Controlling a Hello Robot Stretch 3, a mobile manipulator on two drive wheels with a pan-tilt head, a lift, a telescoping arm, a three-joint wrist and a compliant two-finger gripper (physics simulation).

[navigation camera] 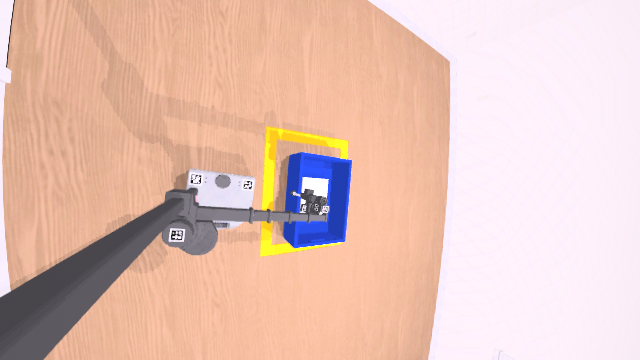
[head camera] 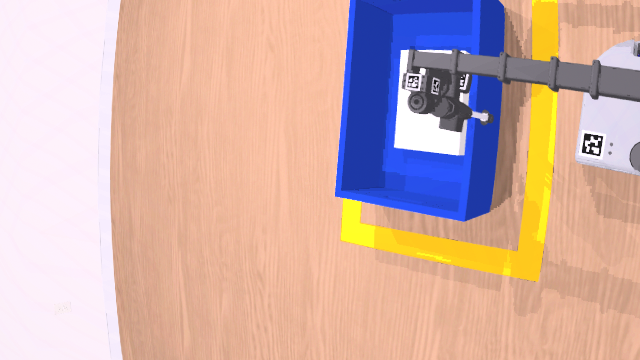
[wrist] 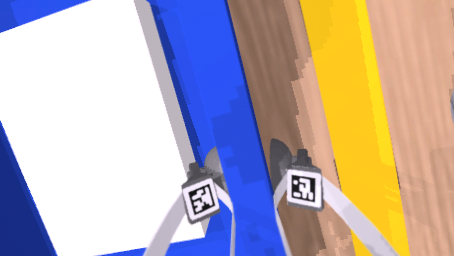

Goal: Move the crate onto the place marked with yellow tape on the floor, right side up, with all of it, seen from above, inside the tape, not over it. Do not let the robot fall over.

Path:
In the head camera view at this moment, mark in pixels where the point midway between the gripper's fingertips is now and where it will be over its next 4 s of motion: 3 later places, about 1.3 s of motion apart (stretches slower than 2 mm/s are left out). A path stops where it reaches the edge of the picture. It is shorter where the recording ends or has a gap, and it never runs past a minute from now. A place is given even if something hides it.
My gripper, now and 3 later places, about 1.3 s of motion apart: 479,116; 479,115; 495,119; 493,118

